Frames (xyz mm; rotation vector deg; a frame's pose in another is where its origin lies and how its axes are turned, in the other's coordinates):
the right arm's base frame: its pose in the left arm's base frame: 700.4 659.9 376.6 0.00 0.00 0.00
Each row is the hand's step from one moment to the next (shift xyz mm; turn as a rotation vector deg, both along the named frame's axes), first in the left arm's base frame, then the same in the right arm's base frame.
Working: the left arm's base frame: its pose in the right arm's base frame: -700.4 -659.9 -376.6 0.00 0.00 0.00

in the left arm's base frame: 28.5 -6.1 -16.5 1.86 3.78 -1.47
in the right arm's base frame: 28.5 -6.1 -16.5 1.86 3.78 -1.47
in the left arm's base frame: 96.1 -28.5 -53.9 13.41 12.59 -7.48
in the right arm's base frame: 96.1 -28.5 -53.9 13.41 12.59 -7.48
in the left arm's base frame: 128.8 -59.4 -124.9 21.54 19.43 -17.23
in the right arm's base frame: 128.8 -59.4 -124.9 21.54 19.43 -17.23
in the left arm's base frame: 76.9 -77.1 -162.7 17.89 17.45 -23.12
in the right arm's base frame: 76.9 -77.1 -162.7 17.89 17.45 -23.12
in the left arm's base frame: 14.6 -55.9 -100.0 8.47 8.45 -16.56
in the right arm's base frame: 14.6 -55.9 -100.0 8.47 8.45 -16.56
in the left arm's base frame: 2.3 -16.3 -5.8 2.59 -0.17 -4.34
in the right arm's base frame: 2.3 -16.3 -5.8 2.59 -0.17 -4.34
